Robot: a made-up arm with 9 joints. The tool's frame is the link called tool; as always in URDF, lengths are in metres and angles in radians. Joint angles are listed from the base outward.
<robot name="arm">
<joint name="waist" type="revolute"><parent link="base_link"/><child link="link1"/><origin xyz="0 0 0.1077"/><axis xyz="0 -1 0"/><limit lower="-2.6" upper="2.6"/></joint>
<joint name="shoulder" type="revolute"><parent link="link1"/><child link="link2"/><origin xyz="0.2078 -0.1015 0.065"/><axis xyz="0 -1 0"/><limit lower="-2.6" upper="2.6"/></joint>
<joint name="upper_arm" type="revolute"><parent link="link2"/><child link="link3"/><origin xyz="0.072 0.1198 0.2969"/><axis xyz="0 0 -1"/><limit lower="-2.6" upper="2.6"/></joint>
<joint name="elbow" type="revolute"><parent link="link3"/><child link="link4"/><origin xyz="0.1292 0.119 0.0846"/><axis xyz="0 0 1"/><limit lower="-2.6" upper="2.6"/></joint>
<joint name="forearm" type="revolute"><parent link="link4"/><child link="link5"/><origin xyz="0.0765 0.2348 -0.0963"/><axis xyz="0 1 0"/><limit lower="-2.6" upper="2.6"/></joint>
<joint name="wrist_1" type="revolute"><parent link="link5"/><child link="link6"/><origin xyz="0.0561 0.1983 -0.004"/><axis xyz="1 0 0"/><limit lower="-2.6" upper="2.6"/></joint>
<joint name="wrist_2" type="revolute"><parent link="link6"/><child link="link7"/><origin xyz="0.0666 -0.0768 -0.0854"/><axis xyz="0 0 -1"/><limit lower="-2.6" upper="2.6"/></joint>
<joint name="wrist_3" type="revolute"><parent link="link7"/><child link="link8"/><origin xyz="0.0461 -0.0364 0.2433"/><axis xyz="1 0 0"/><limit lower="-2.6" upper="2.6"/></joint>
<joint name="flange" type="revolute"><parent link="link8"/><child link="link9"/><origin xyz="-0.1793 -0.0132 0.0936"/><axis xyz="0 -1 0"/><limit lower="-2.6" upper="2.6"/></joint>
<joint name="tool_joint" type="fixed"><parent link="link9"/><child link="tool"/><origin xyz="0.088 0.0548 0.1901"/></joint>
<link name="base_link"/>
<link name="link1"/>
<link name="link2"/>
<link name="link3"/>
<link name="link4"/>
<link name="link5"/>
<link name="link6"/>
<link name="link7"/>
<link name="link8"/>
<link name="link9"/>
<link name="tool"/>
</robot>
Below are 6 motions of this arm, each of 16 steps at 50 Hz.
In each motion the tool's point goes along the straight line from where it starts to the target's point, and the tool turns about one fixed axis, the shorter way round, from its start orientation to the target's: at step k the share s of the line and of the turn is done. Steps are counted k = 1, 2, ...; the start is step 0. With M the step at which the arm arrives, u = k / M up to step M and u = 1 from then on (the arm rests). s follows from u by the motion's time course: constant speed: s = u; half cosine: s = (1 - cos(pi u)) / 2; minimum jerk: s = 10 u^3 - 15 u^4 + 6 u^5.
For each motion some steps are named. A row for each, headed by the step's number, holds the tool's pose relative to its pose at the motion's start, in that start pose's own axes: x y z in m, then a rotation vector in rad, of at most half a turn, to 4 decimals.
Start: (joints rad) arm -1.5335 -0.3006 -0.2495 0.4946 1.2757 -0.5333 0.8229 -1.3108 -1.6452
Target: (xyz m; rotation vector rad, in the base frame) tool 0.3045 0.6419 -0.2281 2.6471 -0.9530 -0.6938
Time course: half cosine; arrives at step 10
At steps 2, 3, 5, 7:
2: 0.0012 -0.0017 -0.0066 0.0191 0.0142 0.0113
3: 0.0025 -0.0036 -0.0143 0.0412 0.0306 0.0245
5: 0.0062 -0.0088 -0.0346 0.0999 0.0743 0.0594
7: 0.0098 -0.0139 -0.0549 0.1587 0.1180 0.0943

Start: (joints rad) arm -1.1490 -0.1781 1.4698 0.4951 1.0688 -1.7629 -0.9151 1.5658 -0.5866
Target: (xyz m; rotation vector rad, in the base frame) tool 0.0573 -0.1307 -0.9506 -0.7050 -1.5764 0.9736
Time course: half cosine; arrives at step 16
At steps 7, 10, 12, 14, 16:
7: 0.0795 -0.0483 0.1248 0.0992 0.2009 0.0685
10: 0.1366 -0.0830 0.2145 0.1704 0.3450 0.1177
12: 0.1686 -0.1024 0.2648 0.2104 0.4260 0.1453
14: 0.1901 -0.1154 0.2984 0.2371 0.4801 0.1638
16: 0.1976 -0.1200 0.3102 0.2465 0.4991 0.1703

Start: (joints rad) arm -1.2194 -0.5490 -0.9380 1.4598 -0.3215 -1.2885 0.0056 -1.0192 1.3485
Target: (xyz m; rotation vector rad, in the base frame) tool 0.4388 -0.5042 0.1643 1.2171 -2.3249 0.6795
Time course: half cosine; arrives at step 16
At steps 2, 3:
2: -0.0021 -0.0041 0.0041 0.0076 -0.0199 -0.0021
3: -0.0046 -0.0091 0.0092 0.0169 -0.0440 -0.0046

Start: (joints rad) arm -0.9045 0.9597 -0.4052 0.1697 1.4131 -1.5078 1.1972 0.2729 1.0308
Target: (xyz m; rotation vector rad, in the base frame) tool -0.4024 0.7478 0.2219 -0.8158 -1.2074 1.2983
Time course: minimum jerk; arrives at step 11
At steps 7, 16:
7: -0.1166 0.0566 0.1369 -0.0016 -0.1579 -0.0087
16: -0.1568 0.0761 0.1842 -0.0022 -0.2124 -0.0117

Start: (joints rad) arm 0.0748 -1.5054 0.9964 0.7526 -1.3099 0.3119 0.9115 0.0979 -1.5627
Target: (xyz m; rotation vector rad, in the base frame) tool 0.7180 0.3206 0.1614 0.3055 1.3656 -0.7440
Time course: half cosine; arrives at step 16
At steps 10, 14, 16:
10: -0.1387 0.0434 -0.0648 -0.2002 -0.2427 -0.1760
14: -0.1929 0.0604 -0.0902 -0.2785 -0.3377 -0.2448
16: -0.2006 0.0628 -0.0938 -0.2895 -0.3511 -0.2545

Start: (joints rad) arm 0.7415 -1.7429 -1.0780 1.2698 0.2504 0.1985 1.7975 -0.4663 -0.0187
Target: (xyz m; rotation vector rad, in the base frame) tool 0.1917 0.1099 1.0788 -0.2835 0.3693 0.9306
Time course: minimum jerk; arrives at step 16
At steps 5, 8, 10, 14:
5: -0.0346 0.0035 -0.0251 -0.0135 -0.0911 -0.0047
8: -0.0961 0.0096 -0.0697 -0.0376 -0.2529 -0.0131
10: -0.1393 0.0140 -0.1010 -0.0545 -0.3667 -0.0191
14: -0.1891 0.0190 -0.1371 -0.0740 -0.4978 -0.0259

